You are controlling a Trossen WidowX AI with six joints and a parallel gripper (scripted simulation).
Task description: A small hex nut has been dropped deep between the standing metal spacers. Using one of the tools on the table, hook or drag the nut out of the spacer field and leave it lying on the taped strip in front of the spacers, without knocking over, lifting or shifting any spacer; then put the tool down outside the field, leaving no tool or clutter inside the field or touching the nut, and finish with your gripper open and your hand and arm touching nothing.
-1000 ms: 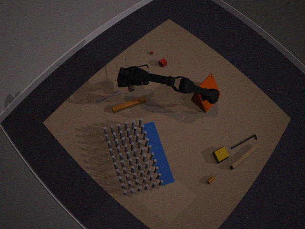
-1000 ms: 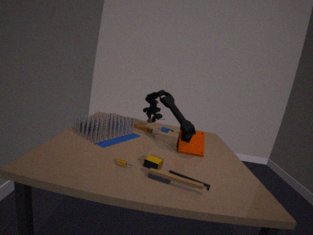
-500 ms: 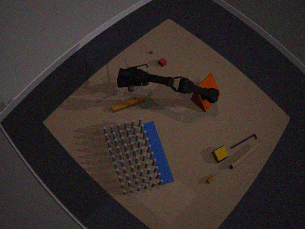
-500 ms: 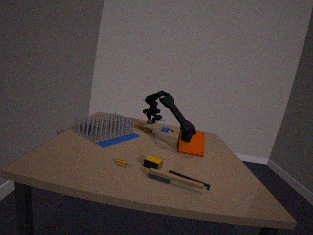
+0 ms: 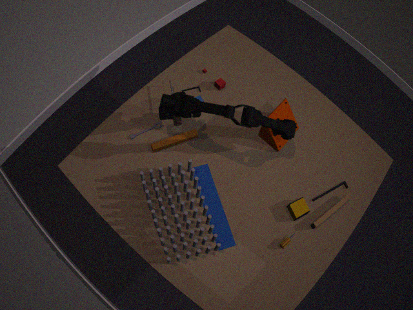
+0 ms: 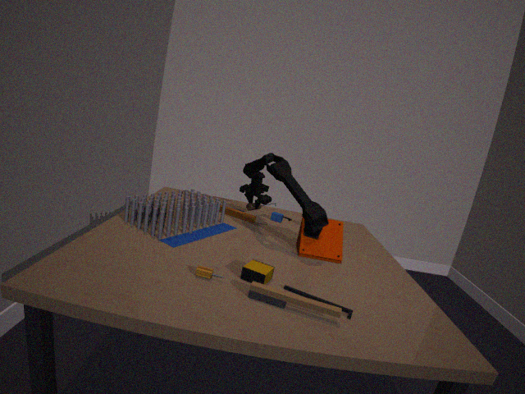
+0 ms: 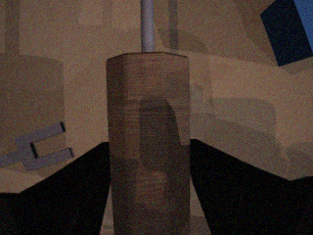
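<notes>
Now: gripper tip 90 mm to the left of the metal pick tool and 60 mm past it. Round my gripper tip: grey open-ended wrench 140 mm ahead, 50 mm to the right, 40 mm below; then blue block 130 mm behind, 30 mm below, 10 mm to the right; then orange bar 80 mm to the left, 80 mm ahead, 30 mm below.
</notes>
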